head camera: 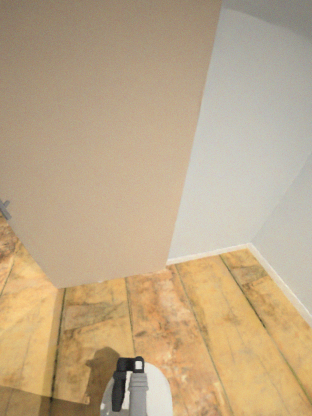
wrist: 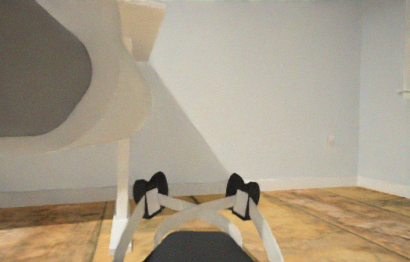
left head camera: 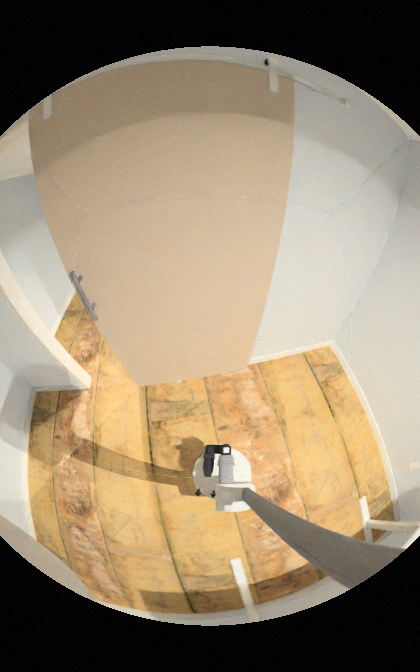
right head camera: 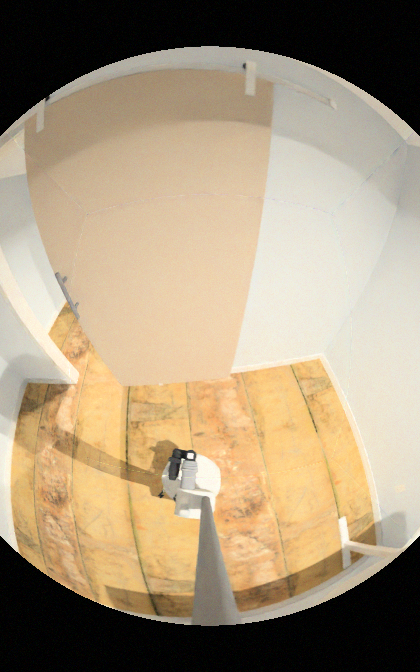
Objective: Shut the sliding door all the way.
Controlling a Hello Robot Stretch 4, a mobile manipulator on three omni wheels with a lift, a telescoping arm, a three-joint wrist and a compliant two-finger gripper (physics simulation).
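Places are measured from the robot's base along level axes (x right, y up, z back), in millimetres.
Pixels of known places: gripper, fingertip midpoint: [wrist: 197, 187].
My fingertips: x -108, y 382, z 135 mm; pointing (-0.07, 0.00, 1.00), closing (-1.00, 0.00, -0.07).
Behind a point stands the place of what it marks.
The tan sliding door [head camera: 110, 140] @(x -170, y 1298, z -869 mm) [left head camera: 190, 250] [right head camera: 160, 250] stands ahead, hung from a rail along the top. Its grey bar handle [head camera: 5, 209] @(x -697, y 996, z -690 mm) [left head camera: 84, 295] [right head camera: 67, 295] is near its left edge. A gap shows between that edge and the pale door post [left head camera: 60, 361] [right head camera: 50, 352] on the left, with floor and wall beyond. My gripper [wrist: 197, 187] @(x -108, y 382, z 135 mm) [left head camera: 205, 493] is open with nothing between its fingertips. It is apart from the door and handle, over the floor near my base. The door does not show in the wrist view.
A pale grey wall [head camera: 240, 125] @(x 557, y 1382, z -1090 mm) [left head camera: 325, 240] [right head camera: 305, 240] runs right of the door to a corner. White table legs [left head camera: 364, 520] [right head camera: 345, 542] [wrist: 123, 175] @(x 183, y 211, z 1128 mm) stand behind to the right. My arm [left head camera: 310, 535] [right head camera: 212, 565] extends over the wooden floor [head camera: 200, 325] @(x 519, y -27, z -435 mm).
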